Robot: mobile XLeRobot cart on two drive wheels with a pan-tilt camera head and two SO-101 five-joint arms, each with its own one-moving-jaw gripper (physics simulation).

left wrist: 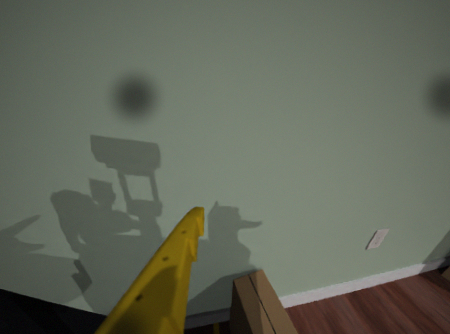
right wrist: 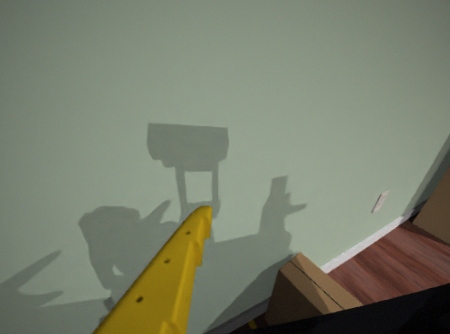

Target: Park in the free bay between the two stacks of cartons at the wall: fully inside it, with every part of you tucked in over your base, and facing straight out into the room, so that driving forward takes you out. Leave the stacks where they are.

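Places are measured from the left arm's base along level axes (x left, y back, z up), in millimetres.
Pixels of known places: left hand, tool point: (left wrist: pixel 203 217); right hand, tool point: (right wrist: pixel 211 217).
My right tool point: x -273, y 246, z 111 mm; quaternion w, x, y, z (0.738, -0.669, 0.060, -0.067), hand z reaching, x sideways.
Ahead of a thing's pixels: the offset from my right tool point to its top centre. "*": to the spot under its first point. Level surfaces: height alone.
A brown carton @(dz -526, dx +342, dy +193 mm) (left wrist: pixel 255 302) (right wrist: pixel 305 292) with a dark seam stands by the wall, low in both views and right of the yellow jaw. Part of another carton (left wrist: pixel 446 273) (right wrist: pixel 439 207) shows at the right edge of each view. Which carton belongs to which side of the bay I cannot tell. My left gripper (left wrist: pixel 202 212) shows one notched yellow jaw, so it is fully open, in front of the wall and apart from the cartons. My right gripper (right wrist: pixel 210 212) likewise shows one notched jaw and is fully open. My base's place relative to the bay is hidden.
The pale green wall (left wrist: pixel 300 125) (right wrist: pixel 325 100) fills most of both views and carries the robot's shadow. A white outlet @(dz -429, dx +852, dy +500 mm) (left wrist: pixel 377 239) (right wrist: pixel 380 201) sits above the white baseboard. Reddish wood floor @(dz -886 mm) (left wrist: pixel 360 305) (right wrist: pixel 385 260) lies between the cartons. A yellow bit @(* dz -885, dx +177, dy +262 mm) (left wrist: pixel 216 328) (right wrist: pixel 252 324) shows beside the nearer carton.
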